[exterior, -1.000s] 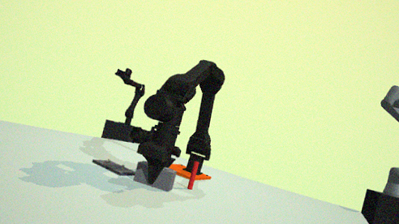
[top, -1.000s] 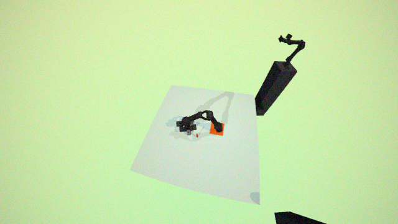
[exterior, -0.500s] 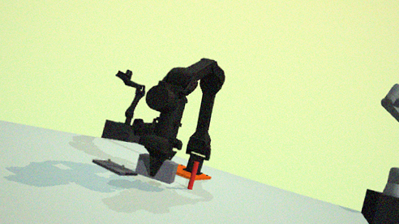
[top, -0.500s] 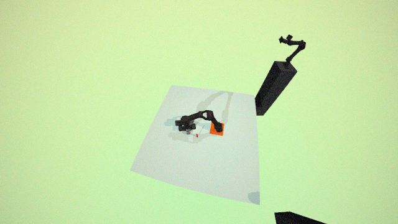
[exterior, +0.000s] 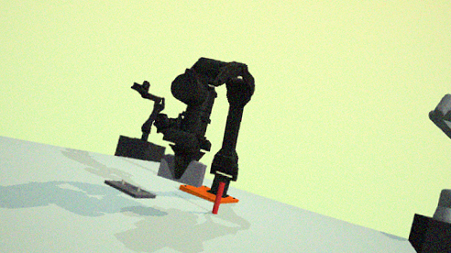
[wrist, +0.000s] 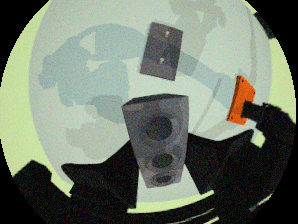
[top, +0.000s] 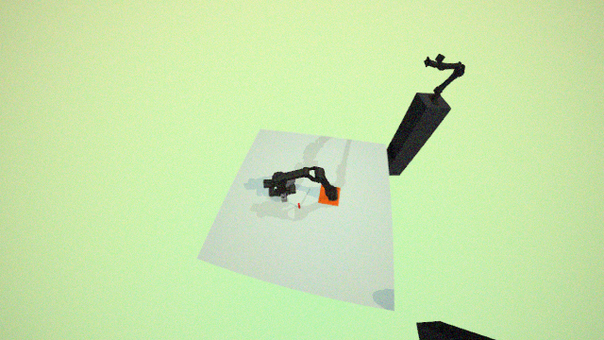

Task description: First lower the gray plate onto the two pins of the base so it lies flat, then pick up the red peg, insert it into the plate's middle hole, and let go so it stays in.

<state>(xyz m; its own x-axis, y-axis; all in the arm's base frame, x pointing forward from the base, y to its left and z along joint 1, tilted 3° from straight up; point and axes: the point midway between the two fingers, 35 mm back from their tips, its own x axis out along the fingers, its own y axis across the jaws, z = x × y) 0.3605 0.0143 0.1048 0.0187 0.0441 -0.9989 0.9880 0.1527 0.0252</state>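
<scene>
My gripper tip is 14 cm to the left of the dark base, 7 cm above it and 2 cm past it. Also, from my gripper tip: gray plate: 3 cm above; red peg: 11 cm behind, 6 cm to the left, 3 cm below.
</scene>
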